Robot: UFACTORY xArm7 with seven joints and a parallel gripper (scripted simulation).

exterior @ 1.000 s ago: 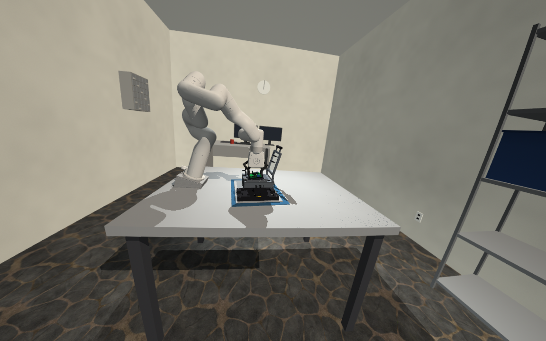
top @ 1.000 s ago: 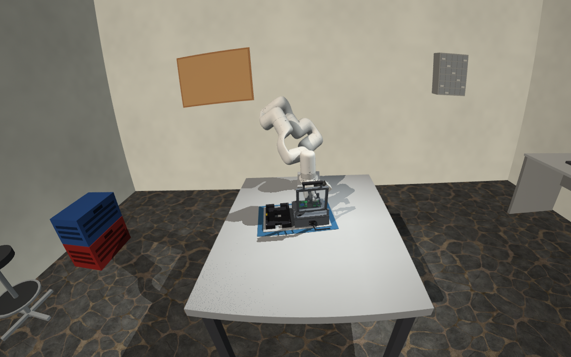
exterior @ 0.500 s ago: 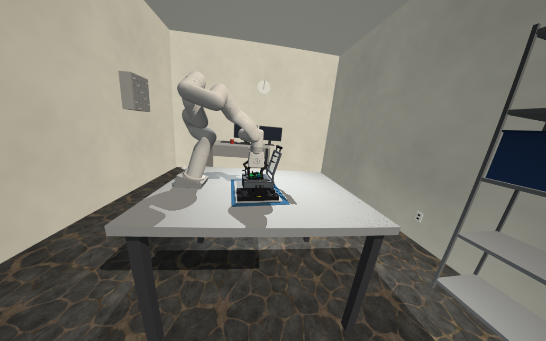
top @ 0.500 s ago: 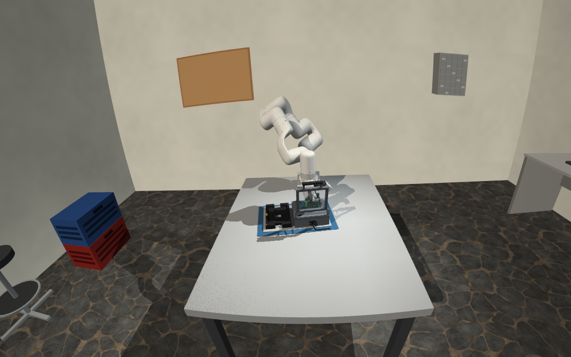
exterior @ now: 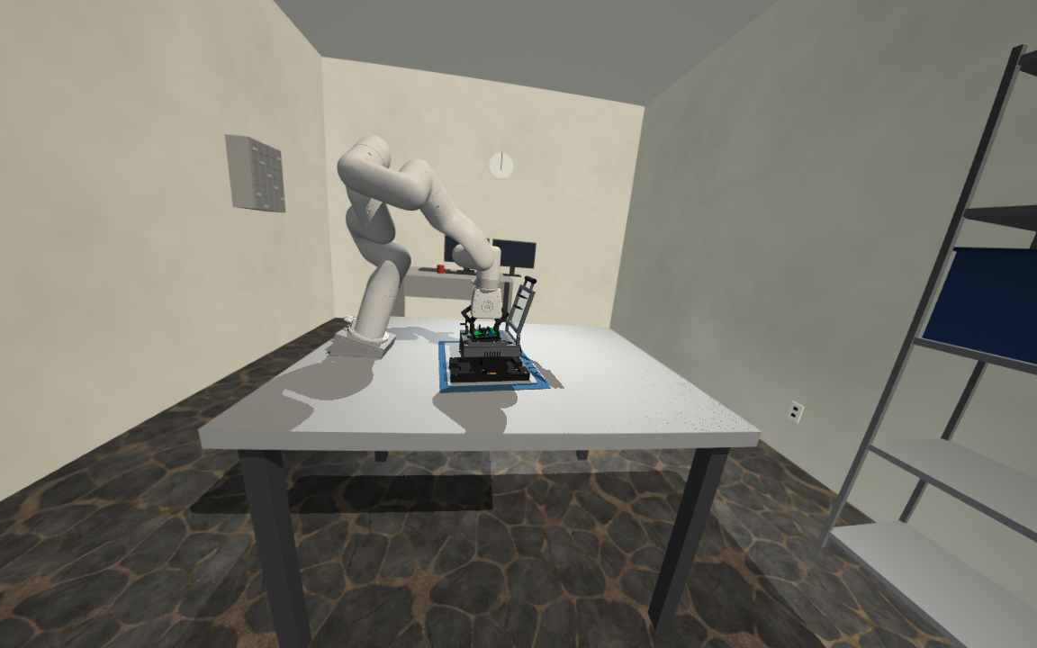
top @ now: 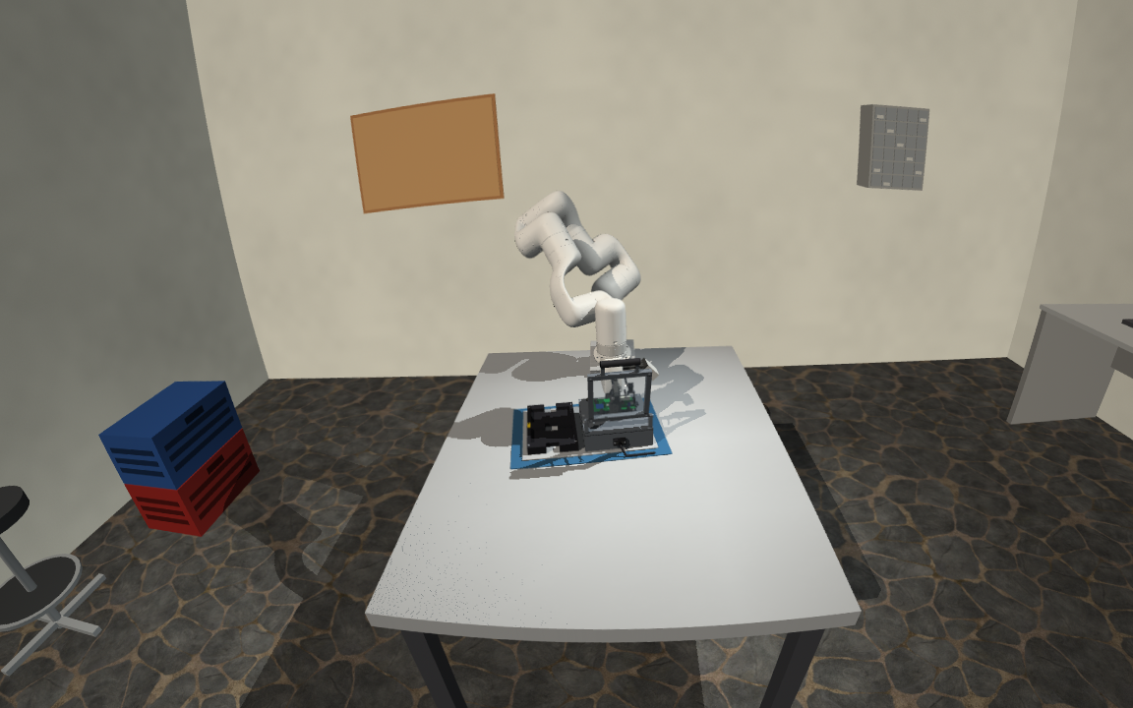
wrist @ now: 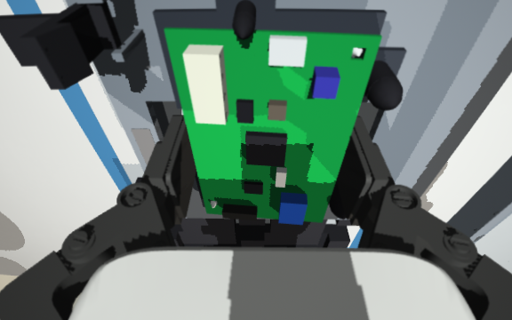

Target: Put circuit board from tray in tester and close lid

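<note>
Right now my hand is right at the green circuit board. Round my hand: lid (12 cm ahead, 10 cm above, 2 cm to the left); tester plate (1 cm to the left, 1 cm below); black latch hook (7 cm behind, 4 cm to the left, 1 cm above).
</note>
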